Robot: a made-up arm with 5 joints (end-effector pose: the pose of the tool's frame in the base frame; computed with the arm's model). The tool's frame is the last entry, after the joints. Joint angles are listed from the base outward.
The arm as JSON. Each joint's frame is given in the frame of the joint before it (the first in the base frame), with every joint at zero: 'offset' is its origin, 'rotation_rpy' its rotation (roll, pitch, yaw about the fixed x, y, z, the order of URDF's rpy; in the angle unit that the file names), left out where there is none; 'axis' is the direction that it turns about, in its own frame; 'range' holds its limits. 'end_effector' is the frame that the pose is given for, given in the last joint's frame.
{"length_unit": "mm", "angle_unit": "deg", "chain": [
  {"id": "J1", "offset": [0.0, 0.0, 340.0], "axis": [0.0, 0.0, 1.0], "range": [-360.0, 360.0]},
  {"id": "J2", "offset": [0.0, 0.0, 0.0], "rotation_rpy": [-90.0, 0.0, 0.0], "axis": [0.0, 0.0, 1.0], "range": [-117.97, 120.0]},
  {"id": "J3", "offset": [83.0, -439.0, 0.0], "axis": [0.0, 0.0, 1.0], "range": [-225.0, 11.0]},
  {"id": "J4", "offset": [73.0, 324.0, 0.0], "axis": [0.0, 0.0, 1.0], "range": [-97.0, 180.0]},
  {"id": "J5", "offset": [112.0, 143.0, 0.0], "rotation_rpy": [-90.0, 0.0, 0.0], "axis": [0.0, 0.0, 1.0], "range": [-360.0, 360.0]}
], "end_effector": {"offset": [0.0, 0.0, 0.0]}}
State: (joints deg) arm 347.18 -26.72 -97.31 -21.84 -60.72
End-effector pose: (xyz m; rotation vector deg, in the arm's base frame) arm 0.0896 -0.0204 1.1925 36.03 16.01 102.89
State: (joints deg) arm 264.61 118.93 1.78 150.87 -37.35
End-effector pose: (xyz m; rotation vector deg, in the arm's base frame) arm -0.0164 -0.1735 0.2657 81.95 -45.46 36.54
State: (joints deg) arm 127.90 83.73 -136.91 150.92 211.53
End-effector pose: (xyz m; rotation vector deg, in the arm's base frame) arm -0.3635 0.4670 0.0780 81.40 -72.82 123.06
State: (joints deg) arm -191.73 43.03 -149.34 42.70 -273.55
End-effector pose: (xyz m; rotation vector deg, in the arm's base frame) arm -0.8113 0.1684 0.8021 -92.28 -79.97 45.95
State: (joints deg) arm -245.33 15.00 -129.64 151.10 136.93
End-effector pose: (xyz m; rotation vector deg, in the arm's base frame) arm -0.1932 0.4207 0.7624 145.10 -28.55 28.49
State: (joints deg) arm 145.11 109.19 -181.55 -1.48 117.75
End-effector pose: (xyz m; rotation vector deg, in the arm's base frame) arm -0.7273 0.5072 0.1565 -110.03 -26.78 56.30
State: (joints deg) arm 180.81 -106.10 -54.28 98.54 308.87
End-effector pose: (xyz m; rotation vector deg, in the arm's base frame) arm 0.2258 0.0032 0.6590 52.86 -108.53 -30.74
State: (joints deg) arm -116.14 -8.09 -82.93 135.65 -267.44
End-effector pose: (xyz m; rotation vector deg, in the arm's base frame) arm -0.1420 -0.2893 0.6846 39.35 153.81 63.79
